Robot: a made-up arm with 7 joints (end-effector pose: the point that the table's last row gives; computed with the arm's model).
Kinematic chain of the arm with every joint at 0, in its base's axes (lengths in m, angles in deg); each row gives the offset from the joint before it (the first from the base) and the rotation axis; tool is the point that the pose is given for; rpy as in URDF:
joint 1: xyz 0 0 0.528 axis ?
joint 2: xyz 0 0 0 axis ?
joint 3: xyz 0 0 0.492 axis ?
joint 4: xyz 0.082 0 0 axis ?
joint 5: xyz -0.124 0 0.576 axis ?
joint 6: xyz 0 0 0 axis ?
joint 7: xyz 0.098 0 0 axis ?
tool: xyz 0 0 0 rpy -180 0 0
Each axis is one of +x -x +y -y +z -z.
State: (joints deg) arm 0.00 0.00 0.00 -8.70 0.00 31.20 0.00
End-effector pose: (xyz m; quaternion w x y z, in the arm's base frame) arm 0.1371 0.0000 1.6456 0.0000 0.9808 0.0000 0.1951
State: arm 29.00 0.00 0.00 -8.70 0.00 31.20 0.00
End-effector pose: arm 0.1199 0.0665 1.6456 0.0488 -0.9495 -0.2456 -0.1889
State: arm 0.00 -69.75 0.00 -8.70 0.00 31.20 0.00
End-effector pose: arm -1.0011 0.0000 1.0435 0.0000 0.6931 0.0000 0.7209
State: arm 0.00 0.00 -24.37 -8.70 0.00 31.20 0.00
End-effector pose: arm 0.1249 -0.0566 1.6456 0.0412 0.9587 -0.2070 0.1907
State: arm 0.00 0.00 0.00 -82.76 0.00 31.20 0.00
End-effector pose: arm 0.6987 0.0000 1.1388 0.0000 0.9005 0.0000 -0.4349
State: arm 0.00 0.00 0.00 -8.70 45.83 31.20 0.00
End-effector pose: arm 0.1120 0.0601 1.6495 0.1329 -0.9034 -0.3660 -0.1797
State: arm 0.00 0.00 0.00 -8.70 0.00 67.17 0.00
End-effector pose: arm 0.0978 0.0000 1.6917 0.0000 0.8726 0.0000 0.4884
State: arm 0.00 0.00 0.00 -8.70 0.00 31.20 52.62
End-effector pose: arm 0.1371 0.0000 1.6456 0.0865 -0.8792 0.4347 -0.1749
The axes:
joint 1: +z
joint 2: +y
joint 3: +z
joint 4: -y
joint 5: +z
joint 6: -y
joint 7: -z

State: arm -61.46 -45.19 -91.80 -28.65 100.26 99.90 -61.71
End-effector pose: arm -0.6567 0.5845 1.3132 0.6980 0.2652 -0.0490 0.6634
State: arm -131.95 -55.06 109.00 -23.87 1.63 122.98 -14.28
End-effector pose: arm 0.7927 0.6179 1.1471 0.4403 0.7189 0.2806 0.4589
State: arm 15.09 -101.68 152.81 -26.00 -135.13 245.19 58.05
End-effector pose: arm -0.8976 -0.1692 0.1352 0.0388 0.8462 -0.5184 0.1168
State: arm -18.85 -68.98 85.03 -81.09 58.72 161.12 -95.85
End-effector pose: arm -0.4131 0.8240 0.9260 0.1808 -0.0078 0.7702 0.6116
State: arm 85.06 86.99 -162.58 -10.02 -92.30 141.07 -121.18
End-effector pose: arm 0.1923 1.1244 0.6355 0.6012 -0.1539 -0.5564 -0.5525
